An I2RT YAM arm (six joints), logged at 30 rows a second.
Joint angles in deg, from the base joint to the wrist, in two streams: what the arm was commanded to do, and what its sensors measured. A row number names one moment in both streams.
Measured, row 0:
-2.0, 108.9, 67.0, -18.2, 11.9, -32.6
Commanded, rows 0 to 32:
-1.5, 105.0, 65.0, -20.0, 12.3, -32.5
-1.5, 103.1, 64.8, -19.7, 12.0, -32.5
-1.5, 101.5, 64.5, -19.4, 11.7, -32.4
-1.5, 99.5, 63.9, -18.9, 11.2, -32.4
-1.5, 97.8, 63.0, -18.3, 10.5, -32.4
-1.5, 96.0, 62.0, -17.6, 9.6, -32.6
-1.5, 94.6, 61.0, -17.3, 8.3, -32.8
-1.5, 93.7, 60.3, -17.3, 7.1, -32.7
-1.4, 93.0, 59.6, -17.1, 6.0, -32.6
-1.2, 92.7, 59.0, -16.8, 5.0, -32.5
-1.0, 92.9, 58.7, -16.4, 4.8, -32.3
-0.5, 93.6, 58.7, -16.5, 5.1, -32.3
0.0, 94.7, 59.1, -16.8, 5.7, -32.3
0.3, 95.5, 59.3, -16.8, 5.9, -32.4
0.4, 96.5, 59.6, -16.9, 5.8, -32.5
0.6, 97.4, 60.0, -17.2, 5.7, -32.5
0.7, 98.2, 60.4, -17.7, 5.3, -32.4
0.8, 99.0, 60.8, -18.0, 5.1, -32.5
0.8, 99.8, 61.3, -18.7, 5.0, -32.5
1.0, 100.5, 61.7, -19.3, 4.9, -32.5
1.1, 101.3, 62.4, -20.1, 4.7, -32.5
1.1, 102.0, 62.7, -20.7, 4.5, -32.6
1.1, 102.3, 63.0, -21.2, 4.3, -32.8
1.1, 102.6, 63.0, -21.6, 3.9, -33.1
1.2, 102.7, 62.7, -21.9, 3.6, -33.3
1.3, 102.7, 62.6, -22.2, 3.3, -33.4
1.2, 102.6, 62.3, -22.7, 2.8, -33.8
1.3, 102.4, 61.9, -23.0, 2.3, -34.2
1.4, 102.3, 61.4, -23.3, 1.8, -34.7
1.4, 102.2, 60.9, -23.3, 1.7, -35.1
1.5, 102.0, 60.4, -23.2, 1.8, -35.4
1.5, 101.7, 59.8, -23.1, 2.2, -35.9
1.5, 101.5, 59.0, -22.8, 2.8, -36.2
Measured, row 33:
0.9, 102.4, 60.8, -20.9, 3.6, -34.3
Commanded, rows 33 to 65:
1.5, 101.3, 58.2, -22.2, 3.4, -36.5
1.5, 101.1, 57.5, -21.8, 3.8, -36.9
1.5, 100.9, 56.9, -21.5, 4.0, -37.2
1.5, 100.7, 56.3, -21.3, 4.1, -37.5
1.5, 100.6, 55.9, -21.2, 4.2, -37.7
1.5, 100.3, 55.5, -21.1, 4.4, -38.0
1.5, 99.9, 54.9, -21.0, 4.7, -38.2
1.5, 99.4, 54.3, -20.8, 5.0, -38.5
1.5, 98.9, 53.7, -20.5, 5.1, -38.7
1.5, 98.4, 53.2, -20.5, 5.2, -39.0
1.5, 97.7, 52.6, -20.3, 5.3, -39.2
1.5, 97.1, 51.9, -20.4, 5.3, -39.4
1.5, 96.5, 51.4, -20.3, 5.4, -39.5
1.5, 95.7, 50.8, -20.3, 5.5, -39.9
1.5, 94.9, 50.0, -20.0, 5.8, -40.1
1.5, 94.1, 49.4, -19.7, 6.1, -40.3
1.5, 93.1, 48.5, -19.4, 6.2, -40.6
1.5, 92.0, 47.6, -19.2, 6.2, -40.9
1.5, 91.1, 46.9, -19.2, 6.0, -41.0
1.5, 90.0, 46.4, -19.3, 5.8, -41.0
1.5, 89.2, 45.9, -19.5, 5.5, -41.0
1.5, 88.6, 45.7, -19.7, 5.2, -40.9
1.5, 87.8, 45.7, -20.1, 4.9, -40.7
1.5, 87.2, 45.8, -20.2, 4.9, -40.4
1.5, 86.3, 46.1, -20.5, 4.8, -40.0
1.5, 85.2, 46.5, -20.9, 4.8, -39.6
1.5, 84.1, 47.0, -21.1, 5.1, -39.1
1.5, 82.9, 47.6, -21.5, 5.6, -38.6
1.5, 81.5, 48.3, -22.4, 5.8, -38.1
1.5, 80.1, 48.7, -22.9, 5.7, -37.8
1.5, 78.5, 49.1, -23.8, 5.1, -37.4
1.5, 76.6, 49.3, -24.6, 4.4, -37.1
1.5, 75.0, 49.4, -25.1, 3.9, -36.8
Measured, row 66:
1.2, 79.3, 47.4, -21.6, 5.6, -38.3
